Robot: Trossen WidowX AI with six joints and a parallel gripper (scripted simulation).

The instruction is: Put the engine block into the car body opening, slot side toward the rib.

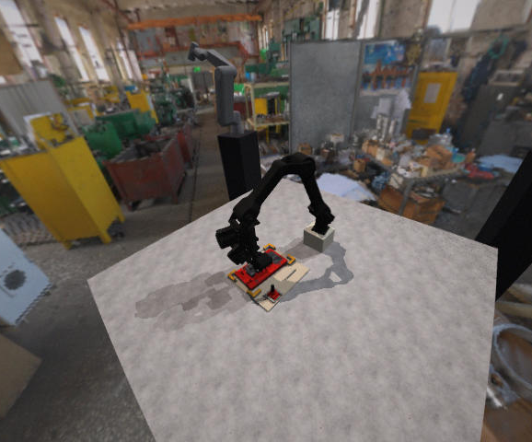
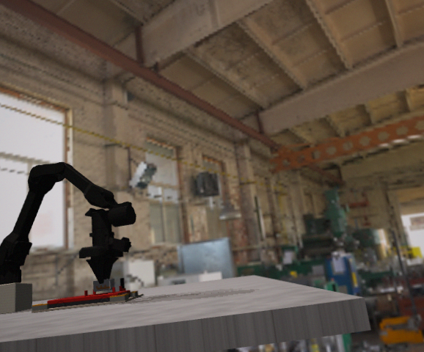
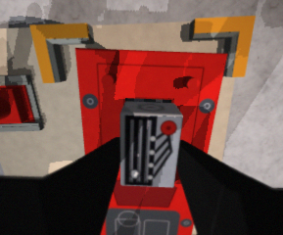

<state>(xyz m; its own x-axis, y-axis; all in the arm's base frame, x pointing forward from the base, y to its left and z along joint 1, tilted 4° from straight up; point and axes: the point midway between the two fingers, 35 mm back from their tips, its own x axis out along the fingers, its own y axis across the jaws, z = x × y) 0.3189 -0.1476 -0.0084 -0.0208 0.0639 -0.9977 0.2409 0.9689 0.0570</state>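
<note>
The grey engine block is 10 mm below my gripper tip. Round my gripper tip: beige base plate (40 mm below, 30 mm to the left, 30 mm behind).
</note>
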